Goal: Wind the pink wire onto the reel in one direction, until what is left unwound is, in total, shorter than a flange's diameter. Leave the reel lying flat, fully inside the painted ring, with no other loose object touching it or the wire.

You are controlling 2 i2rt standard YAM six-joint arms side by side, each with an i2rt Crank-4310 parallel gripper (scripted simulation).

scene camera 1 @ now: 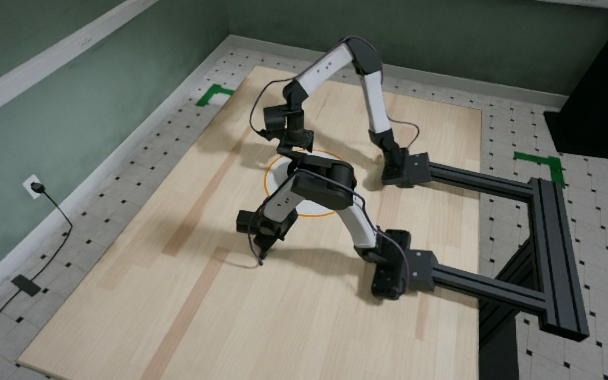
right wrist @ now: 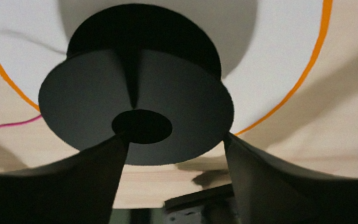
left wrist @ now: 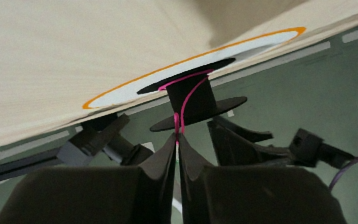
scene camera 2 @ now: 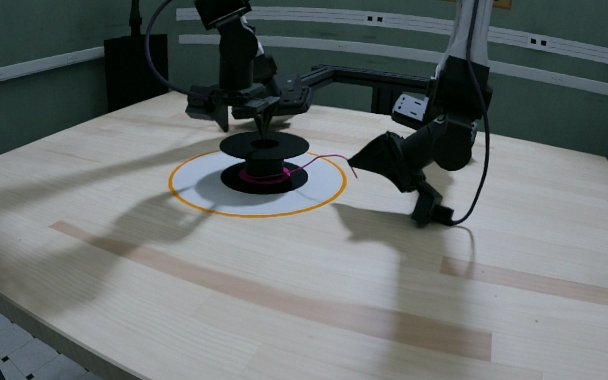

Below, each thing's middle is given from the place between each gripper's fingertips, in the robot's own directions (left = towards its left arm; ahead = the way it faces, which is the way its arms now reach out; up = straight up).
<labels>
Now: right hand (scene camera 2: 244, 135) 20 mm past the black reel (scene camera 2: 258, 162), 30 mm to the right of it and 60 mm above it.
Now: the black reel 17 cm to the right of my left hand (scene camera 2: 348, 163), 3 cm below it and 3 cm behind it.
</labels>
